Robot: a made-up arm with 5 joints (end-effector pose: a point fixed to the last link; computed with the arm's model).
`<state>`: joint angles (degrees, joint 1 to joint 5).
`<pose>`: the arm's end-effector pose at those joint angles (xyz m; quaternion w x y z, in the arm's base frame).
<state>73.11 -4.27 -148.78 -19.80 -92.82</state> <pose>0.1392 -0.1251 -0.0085 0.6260 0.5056 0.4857 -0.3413</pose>
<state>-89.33 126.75 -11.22 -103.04 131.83</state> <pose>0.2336 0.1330 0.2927 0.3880 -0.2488 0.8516 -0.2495</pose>
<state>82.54 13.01 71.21 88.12 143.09</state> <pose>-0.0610 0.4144 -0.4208 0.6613 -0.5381 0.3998 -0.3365</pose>
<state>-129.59 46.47 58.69 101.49 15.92</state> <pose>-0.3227 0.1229 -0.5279 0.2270 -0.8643 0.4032 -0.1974</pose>
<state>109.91 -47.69 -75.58 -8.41 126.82</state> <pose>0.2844 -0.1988 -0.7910 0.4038 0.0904 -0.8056 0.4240</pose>
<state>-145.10 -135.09 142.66 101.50 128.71</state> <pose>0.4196 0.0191 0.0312 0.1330 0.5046 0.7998 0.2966</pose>
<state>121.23 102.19 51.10 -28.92 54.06</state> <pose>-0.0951 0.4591 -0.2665 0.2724 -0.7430 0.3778 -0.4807</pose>
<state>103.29 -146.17 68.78 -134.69 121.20</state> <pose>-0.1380 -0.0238 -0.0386 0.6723 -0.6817 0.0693 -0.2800</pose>
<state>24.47 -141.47 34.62 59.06 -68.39</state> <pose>-0.1413 0.3002 0.1031 0.1741 0.3969 -0.7739 -0.4618</pose>
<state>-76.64 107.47 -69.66 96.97 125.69</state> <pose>-0.2443 -0.3697 -0.0819 0.0624 0.9435 0.1184 0.3031</pose>
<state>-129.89 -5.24 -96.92 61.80 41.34</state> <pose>0.1389 -0.2092 -0.5634 0.1329 0.0687 -0.5935 0.7908</pose>
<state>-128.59 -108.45 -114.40 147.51 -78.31</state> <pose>0.3273 0.8210 -0.1873 0.4360 0.1509 -0.5526 -0.6941</pose>
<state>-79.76 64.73 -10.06 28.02 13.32</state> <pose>0.1726 -0.0835 -0.4355 0.4702 -0.5181 -0.3387 -0.6291</pose>
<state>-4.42 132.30 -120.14 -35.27 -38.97</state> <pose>-0.1506 0.1350 -0.0475 0.1386 0.8141 -0.5578 0.0826</pose>
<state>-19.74 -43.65 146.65 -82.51 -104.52</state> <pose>-0.0247 0.3316 -0.3109 0.4173 0.1334 -0.4096 -0.8002</pose>
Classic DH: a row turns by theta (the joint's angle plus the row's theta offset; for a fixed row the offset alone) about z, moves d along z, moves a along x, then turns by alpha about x. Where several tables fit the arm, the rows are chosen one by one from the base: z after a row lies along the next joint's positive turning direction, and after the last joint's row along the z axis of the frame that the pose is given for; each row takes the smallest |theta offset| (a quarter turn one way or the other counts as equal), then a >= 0, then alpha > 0; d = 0 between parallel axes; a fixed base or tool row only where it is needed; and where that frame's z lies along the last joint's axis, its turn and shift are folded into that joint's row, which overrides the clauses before.
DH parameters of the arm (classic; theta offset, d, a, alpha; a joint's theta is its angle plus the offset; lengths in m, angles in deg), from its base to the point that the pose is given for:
joint 1: 0 -0.119 -0.049 90
joint 2: 0 0.082 0.108 -90
joint 3: 90 -0.318 0.079 -90
joint 4: -90 -0.036 0.053 90
joint 5: 90 -0.069 0.381 90
tool (fixed): 180 0.116 0 0

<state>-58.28 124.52 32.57 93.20 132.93</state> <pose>-0.1251 -0.1056 0.4275 0.3807 0.7837 0.0063 -0.4908</pose>
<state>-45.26 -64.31 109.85 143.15 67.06</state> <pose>-0.2158 -0.1302 -0.4599 0.3825 -0.2900 -0.7248 0.4942</pose>
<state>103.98 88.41 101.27 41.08 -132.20</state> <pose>-0.2504 0.0542 -0.3838 0.7640 -0.3468 -0.4927 0.2307</pose>
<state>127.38 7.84 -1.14 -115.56 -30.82</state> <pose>0.3454 0.1111 -0.5386 0.0142 -0.2668 -0.7606 -0.5917</pose>
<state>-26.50 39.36 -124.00 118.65 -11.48</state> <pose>0.5969 -0.2597 -0.1856 0.2714 -0.0111 0.7005 -0.6599</pose>
